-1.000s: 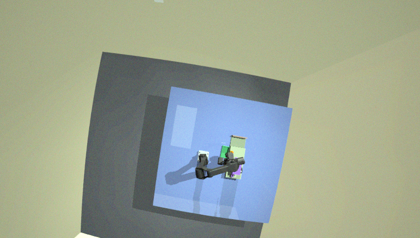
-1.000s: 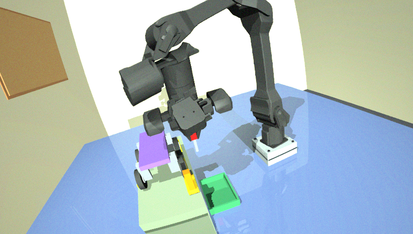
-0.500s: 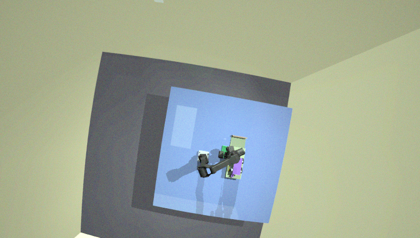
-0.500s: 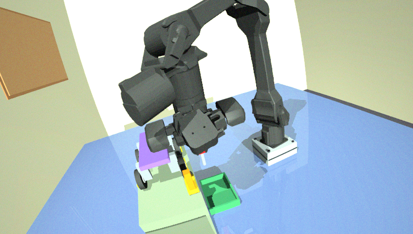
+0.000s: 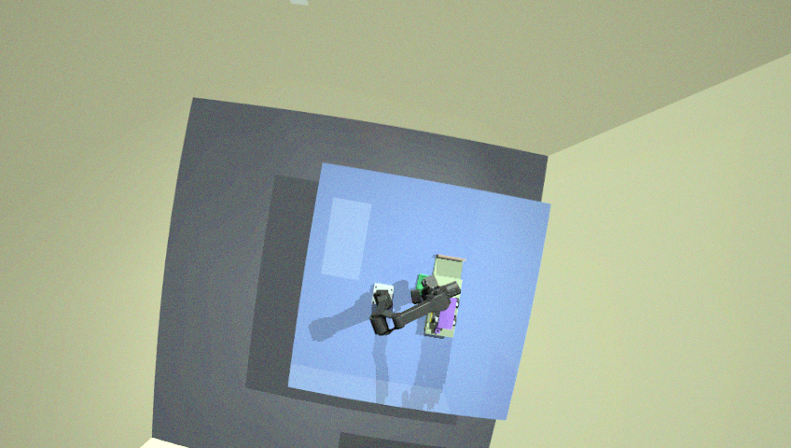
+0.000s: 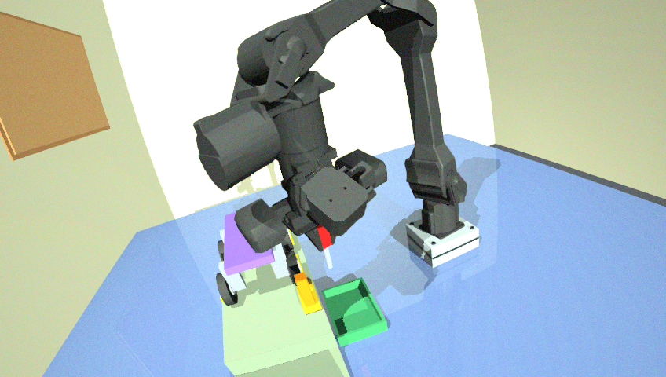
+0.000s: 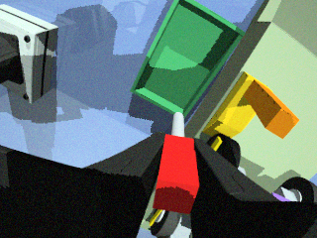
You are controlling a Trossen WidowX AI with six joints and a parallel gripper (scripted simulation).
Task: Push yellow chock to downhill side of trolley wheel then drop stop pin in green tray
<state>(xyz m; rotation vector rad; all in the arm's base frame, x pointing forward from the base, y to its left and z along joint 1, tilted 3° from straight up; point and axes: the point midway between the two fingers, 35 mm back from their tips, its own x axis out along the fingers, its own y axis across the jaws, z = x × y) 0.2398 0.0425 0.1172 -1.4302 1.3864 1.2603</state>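
My gripper tip is right at the red-headed stop pin. Also, from my gripper tip: green tray: 1 cm behind, 14 cm below; then trolley: 9 cm ahead, 10 cm to the right, 2 cm below; then yellow chock: 5 cm ahead, 5 cm below.
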